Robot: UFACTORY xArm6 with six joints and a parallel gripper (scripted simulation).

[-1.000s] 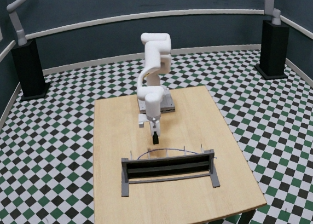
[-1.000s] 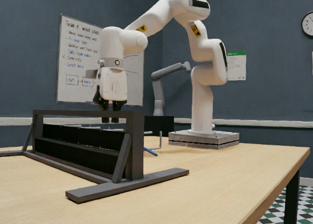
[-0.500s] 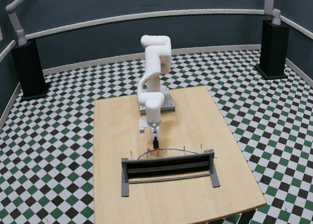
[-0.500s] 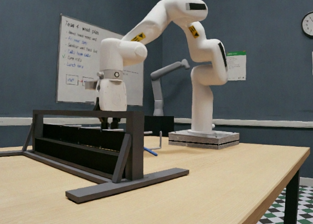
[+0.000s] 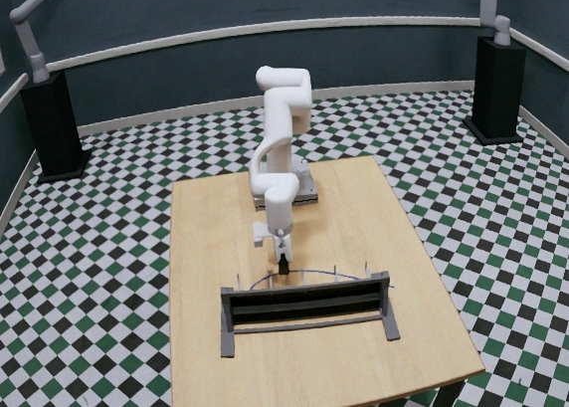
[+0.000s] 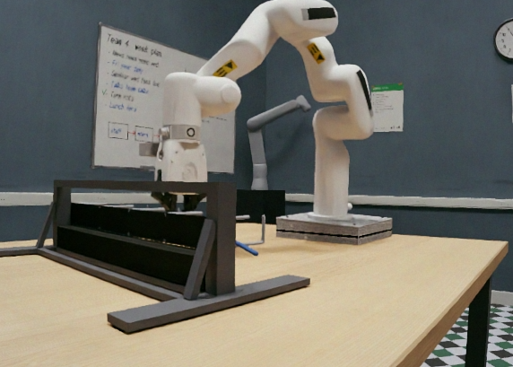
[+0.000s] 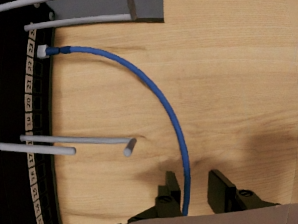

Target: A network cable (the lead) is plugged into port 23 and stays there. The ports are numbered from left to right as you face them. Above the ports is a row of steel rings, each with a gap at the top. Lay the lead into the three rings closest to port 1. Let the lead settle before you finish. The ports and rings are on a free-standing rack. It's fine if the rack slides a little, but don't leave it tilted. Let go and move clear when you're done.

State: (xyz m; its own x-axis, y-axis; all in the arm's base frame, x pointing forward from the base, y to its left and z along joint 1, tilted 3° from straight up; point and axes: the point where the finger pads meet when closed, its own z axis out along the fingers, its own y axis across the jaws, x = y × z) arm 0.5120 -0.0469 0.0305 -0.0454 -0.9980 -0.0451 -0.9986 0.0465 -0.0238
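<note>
Right now my hand is 170 mm short of the grey rack and 50 mm to the right of it.
</note>
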